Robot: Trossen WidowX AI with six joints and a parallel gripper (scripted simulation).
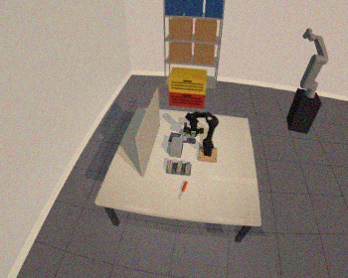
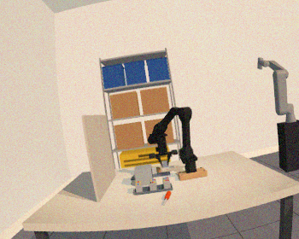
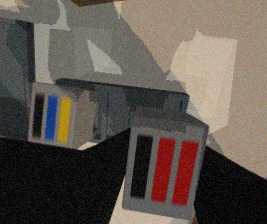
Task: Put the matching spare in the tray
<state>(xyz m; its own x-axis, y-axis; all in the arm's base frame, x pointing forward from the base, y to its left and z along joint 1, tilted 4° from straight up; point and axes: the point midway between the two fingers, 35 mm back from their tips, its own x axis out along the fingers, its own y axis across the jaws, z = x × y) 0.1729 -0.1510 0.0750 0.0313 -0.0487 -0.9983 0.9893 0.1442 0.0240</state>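
Now: gripper tip 40 mm short of the dark grey holder, 10 mm to the right of it and 50 mm above it. Round my gripper tip: tan box 80 mm ahead, 120 mm to the right, 40 mm below; grey tray 180 mm ahead, 10 mm to the left, 50 mm below; grey mounted unit 110 mm ahead, 180 mm to the left.
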